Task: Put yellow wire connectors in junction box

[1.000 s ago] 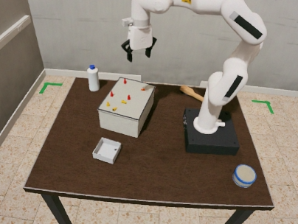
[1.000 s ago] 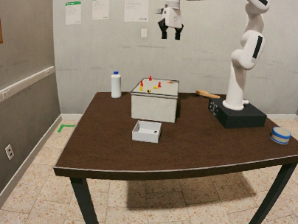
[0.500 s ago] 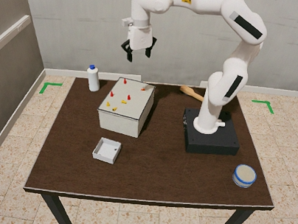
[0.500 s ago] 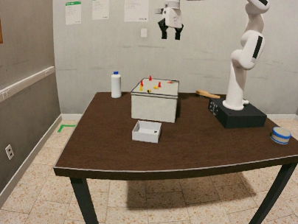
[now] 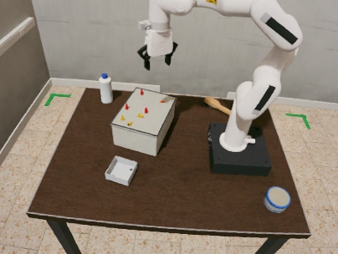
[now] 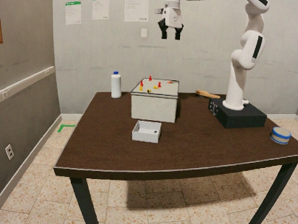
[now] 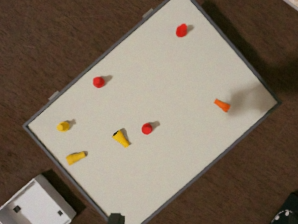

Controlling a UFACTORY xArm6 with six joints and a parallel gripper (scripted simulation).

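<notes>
Right now my hand is 4 cm short of the red wire connector, 2 cm to the left of it and 25 cm above it. Round my hand: tool case (5 cm ahead, 4 cm to the right, 30 cm below); then orange wire connector (3 cm behind, 10 cm to the right, 26 cm below); then wooden brush (34 cm behind, 26 cm to the right, 38 cm below).
</notes>
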